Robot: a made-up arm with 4 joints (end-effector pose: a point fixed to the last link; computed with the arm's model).
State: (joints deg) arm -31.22 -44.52 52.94 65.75
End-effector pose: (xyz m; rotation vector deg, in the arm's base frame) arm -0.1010 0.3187 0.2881 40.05 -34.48 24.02
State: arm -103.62 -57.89 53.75 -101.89
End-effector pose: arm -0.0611 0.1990 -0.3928 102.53 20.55 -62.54
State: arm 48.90 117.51 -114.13 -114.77
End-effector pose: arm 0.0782 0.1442 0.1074 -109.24 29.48 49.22
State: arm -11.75 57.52 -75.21 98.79
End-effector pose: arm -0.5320 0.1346 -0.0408 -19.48 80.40 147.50
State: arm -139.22 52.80 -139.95 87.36
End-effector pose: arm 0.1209 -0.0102 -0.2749 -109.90 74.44 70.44
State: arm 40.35 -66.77 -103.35 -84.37
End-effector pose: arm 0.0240 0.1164 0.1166 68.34 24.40 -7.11
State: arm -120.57 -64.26 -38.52 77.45
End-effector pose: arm -0.0352 0.2410 -0.4551 78.81 99.91 -97.85
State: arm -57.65 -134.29 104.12 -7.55
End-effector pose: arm -0.1198 0.1108 -0.0793 82.20 76.05 -4.33
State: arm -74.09 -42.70 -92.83 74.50
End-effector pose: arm -0.1867 0.1365 -0.3896 87.20 58.19 -126.60
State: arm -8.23 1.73 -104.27 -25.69
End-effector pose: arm -0.1764 0.3040 0.0730 -7.09 -5.71 78.31
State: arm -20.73 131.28 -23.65 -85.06
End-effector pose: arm -0.2653 0.1787 0.0780 -113.39 -80.70 -53.88
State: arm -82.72 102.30 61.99 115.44
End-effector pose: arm 0.4039 0.0200 -0.0101 -92.15 -13.96 -32.24
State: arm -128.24 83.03 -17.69 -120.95
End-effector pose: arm 0.1674 0.1031 -0.3235 -53.97 99.86 96.99
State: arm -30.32 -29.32 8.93 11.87
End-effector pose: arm -0.1259 0.2812 0.1462 27.88 -30.39 10.57
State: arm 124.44 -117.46 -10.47 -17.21
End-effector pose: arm 0.1573 0.0559 0.0951 59.46 77.30 -123.38
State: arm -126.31 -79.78 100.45 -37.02
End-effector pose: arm 0.0970 0.1195 -0.2098 96.37 2.80 -14.96
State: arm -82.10 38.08 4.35 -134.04
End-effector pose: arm -0.0704 0.1465 -0.4340 85.86 -78.46 -129.32
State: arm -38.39 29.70 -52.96 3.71
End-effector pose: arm -0.0927 0.3207 -0.1141 -44.02 -19.94 43.44
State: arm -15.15 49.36 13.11 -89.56
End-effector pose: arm -0.3770 0.0984 0.0201 -22.68 -54.68 -101.35
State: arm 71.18 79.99 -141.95 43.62
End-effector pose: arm -0.0615 0.1070 0.4622 -68.11 -72.40 -87.40
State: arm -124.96 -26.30 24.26 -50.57
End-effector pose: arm 0.1195 0.1010 -0.1313 85.02 -86.95 -15.81
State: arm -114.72 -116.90 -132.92 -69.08
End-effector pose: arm -0.1370 0.0316 -0.0317 -26.02 102.14 -125.53
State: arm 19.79 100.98 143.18 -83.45
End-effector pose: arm -0.2859 0.0552 -0.1215 -33.43 123.66 104.77
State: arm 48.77 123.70 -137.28 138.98
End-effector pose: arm 0.0988 0.2709 0.3531 -98.20 -52.73 -2.12
